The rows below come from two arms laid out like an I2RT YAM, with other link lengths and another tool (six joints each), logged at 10 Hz.
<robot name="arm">
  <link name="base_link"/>
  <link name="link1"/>
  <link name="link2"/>
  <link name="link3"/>
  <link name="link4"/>
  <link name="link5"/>
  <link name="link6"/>
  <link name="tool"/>
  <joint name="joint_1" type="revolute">
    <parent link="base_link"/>
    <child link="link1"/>
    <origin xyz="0 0 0.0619" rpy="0 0 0"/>
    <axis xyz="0 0 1"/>
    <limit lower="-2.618" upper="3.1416"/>
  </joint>
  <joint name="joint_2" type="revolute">
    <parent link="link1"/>
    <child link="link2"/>
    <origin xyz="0.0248 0.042 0.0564" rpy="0 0 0"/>
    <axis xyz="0 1 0"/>
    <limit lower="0" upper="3.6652"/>
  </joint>
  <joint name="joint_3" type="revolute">
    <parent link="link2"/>
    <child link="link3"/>
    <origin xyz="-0.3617 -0.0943 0" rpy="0 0 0"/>
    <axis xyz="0 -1 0"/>
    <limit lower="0" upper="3.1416"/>
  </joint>
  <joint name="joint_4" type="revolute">
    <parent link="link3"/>
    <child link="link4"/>
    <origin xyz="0.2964 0.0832 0.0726" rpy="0 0 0"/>
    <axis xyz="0 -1 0"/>
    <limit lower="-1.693" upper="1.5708"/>
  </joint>
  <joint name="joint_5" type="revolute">
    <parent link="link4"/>
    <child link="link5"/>
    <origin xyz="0.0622 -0.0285 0.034" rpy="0 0 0"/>
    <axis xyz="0 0 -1"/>
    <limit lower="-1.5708" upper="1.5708"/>
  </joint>
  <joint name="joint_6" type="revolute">
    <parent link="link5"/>
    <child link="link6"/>
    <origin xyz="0.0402 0 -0.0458" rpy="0 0 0"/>
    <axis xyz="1 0 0"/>
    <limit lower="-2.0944" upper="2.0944"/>
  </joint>
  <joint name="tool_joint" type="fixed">
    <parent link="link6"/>
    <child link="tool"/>
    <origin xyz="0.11 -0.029 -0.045" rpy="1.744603 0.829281 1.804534"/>
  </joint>
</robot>
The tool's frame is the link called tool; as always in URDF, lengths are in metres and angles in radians.
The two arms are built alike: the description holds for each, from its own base.
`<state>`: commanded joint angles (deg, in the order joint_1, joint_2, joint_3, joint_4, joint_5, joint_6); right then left.
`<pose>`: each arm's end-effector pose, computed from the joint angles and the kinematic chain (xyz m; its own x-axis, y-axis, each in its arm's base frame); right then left.
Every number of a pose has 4 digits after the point.
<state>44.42 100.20 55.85 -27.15 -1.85 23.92 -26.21 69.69 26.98 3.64 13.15 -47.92</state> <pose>0.2562 0.2496 0.0969 -0.9440 0.3268 0.0464 0.3251 0.8963 0.3016 0.2377 -0.2098 0.1701 -0.7086 0.2723 -0.6509 0.5238 0.8211 -0.2267</pose>
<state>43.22 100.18 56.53 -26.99 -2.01 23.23 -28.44 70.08 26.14 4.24 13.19 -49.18</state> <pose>0.2653 0.2476 0.1002 -0.9416 0.3345 0.0384 0.3292 0.8904 0.3143 0.2277 -0.2182 0.1647 -0.7156 0.2858 -0.6374 0.5397 0.8055 -0.2447</pose>
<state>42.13 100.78 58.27 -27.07 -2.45 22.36 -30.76 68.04 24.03 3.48 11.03 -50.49</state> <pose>0.2778 0.2501 0.1051 -0.9413 0.3361 0.0313 0.3270 0.8851 0.3313 0.2116 -0.2173 0.1567 -0.7247 0.2937 -0.6233 0.5343 0.8108 -0.2390</pose>
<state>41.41 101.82 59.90 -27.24 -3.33 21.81 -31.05 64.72 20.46 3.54 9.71 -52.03</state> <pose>0.2870 0.2544 0.1066 -0.9419 0.3339 0.0372 0.3259 0.8811 0.3426 0.1966 -0.2065 0.1466 -0.7390 0.2719 -0.6164 0.5077 0.8262 -0.2442</pose>
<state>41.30 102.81 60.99 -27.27 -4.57 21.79 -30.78 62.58 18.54 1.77 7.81 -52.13</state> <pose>0.2903 0.2606 0.1058 -0.9433 0.3274 0.0541 0.3248 0.8776 0.3526 0.1884 -0.1946 0.1362 -0.7551 0.2683 -0.5982 0.4790 0.8488 -0.2239</pose>
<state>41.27 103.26 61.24 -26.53 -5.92 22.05 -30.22 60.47 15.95 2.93 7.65 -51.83</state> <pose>0.2912 0.2661 0.1044 -0.9440 0.3224 0.0701 0.3247 0.8703 0.3704 0.1807 -0.1868 0.1290 -0.7490 0.2611 -0.6089 0.4749 0.8525 -0.2185</pose>
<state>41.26 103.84 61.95 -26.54 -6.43 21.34 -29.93 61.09 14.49 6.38 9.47 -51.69</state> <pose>0.2941 0.2695 0.1043 -0.9486 0.3082 0.0716 0.3120 0.8730 0.3749 0.1787 -0.1893 0.1263 -0.7366 0.2588 -0.6249 0.4948 0.8360 -0.2371</pose>
